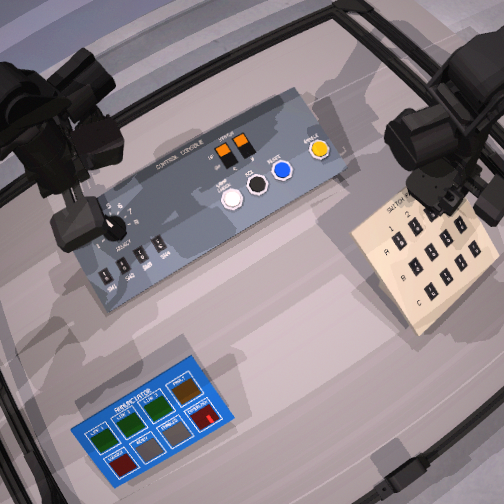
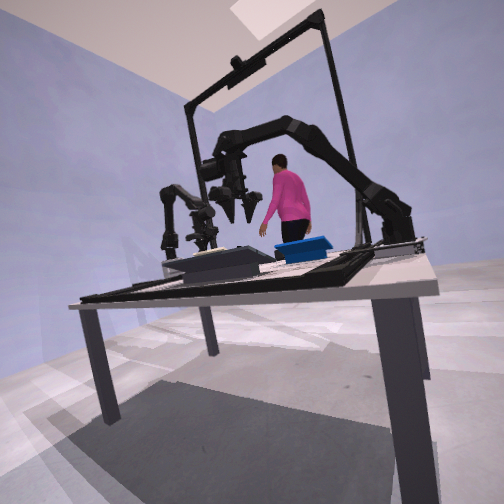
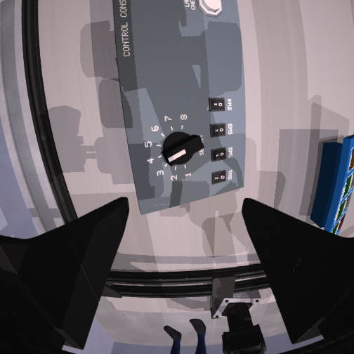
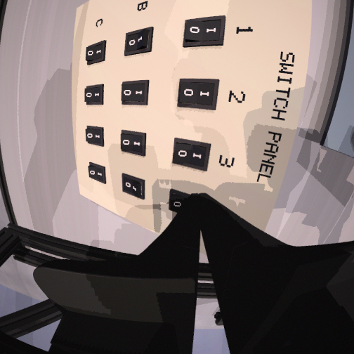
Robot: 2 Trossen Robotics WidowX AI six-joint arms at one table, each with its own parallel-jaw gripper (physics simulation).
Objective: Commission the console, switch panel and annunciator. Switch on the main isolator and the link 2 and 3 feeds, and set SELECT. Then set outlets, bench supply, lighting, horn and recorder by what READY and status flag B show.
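Observation:
The grey-blue control console (image 1: 165,200) (image 3: 165,80) has a black SELECT knob (image 1: 116,228) (image 3: 182,148). Its white pointer faces 3 or 4; I cannot tell which. The console's two status flags (image 1: 223,150) (image 1: 241,140) show orange in their upper halves. My left gripper (image 3: 186,204) (image 2: 241,222) is open and empty above the console's knob end. My right gripper (image 4: 197,199) is shut and empty by switch A4 (image 4: 177,203) on the cream switch panel (image 4: 107,115) (image 1: 400,287), partly hiding it. The annunciator's (image 1: 192,364) lamps look dark, except a small bright red mark on INTERLOCK (image 1: 205,418).
White (image 1: 232,199), black (image 1: 257,184), blue (image 1: 282,170) and yellow (image 1: 319,149) buttons stand along the console. Switches SW1 to SW4 sit beside the knob. A black frame borders the table. A person in pink (image 2: 290,195) stands behind the table.

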